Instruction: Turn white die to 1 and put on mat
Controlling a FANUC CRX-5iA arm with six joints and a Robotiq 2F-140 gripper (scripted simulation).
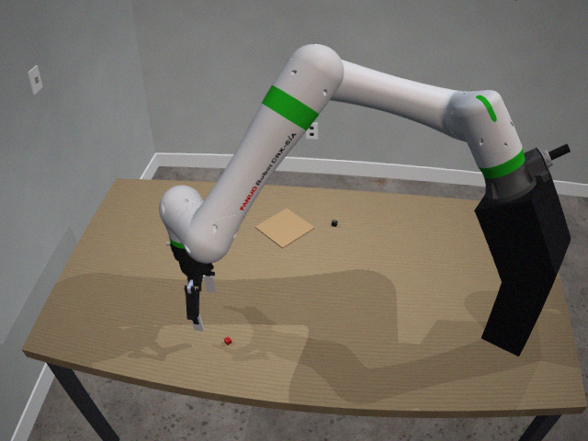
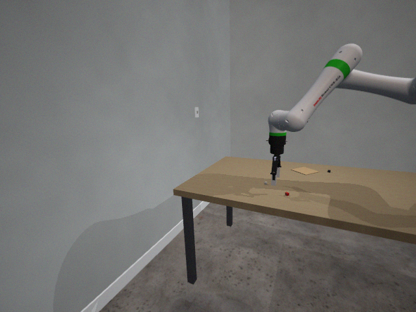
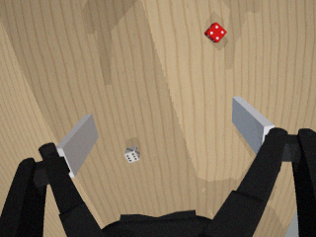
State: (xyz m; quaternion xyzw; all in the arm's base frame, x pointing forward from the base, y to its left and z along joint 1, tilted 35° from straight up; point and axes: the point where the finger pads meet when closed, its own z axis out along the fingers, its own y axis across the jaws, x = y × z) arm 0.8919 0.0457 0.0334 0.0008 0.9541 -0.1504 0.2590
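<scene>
Now: the red die 7 cm behind my hand, 7 cm to the left of it and 5 cm below it. From my hand the other things lie so: tan mat 20 cm behind, 41 cm to the right, 6 cm below; black die 36 cm behind, 43 cm to the right, 5 cm below; white die 6 cm ahead, 6 cm to the right, 5 cm below.
</scene>
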